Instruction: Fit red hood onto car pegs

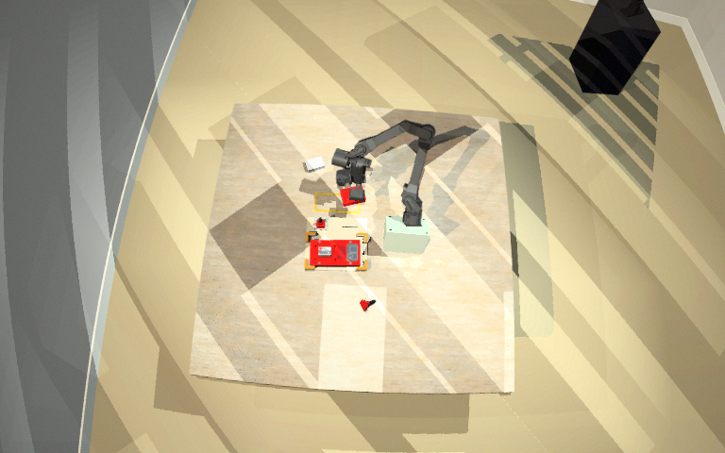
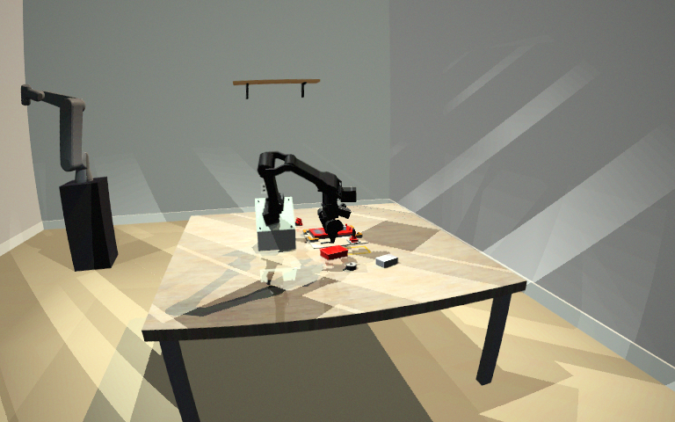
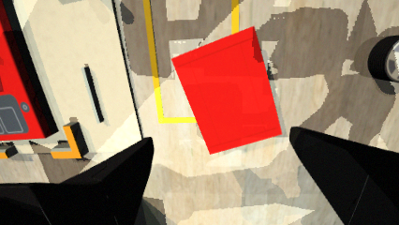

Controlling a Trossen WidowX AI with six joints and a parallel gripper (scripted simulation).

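Right now the red hood is 10 mm ahead of my gripper tip, 10 mm to the right of it and 60 mm below it. Round my gripper tip: small wheel: 20 mm ahead, 160 mm to the right, 60 mm below; then engine block: 140 mm ahead, 250 mm to the left, 50 mm below.
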